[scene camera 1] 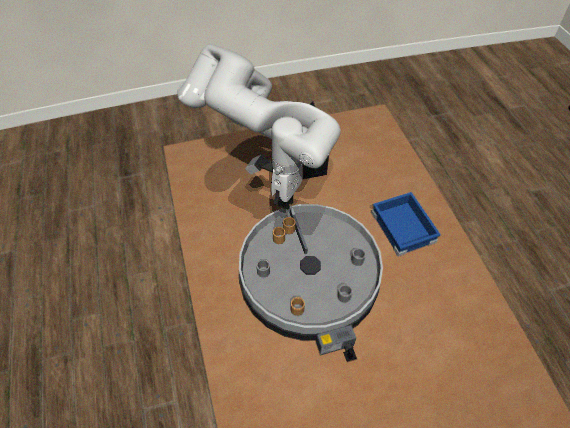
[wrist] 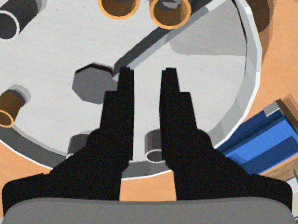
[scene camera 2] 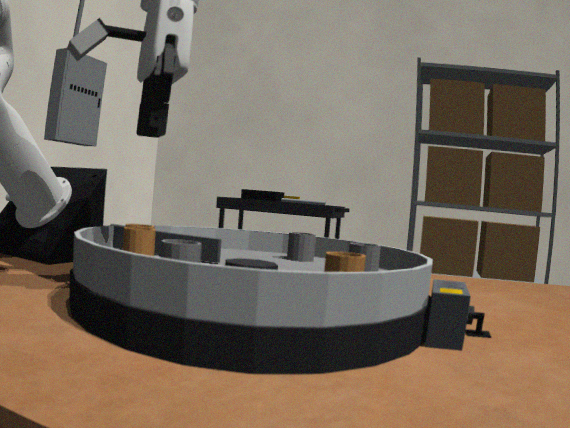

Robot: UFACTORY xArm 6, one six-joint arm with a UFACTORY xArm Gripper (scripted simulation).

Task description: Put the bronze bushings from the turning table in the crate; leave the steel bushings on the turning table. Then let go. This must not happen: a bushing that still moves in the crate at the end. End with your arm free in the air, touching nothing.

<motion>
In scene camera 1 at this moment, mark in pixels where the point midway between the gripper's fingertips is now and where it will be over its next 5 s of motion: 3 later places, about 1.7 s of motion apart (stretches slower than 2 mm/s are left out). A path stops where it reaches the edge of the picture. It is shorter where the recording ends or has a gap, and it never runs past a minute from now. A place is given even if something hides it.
The gripper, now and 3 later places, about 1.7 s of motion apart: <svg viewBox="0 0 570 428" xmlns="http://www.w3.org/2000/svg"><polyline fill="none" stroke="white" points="285,204 285,218 284,226 284,221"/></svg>
</motion>
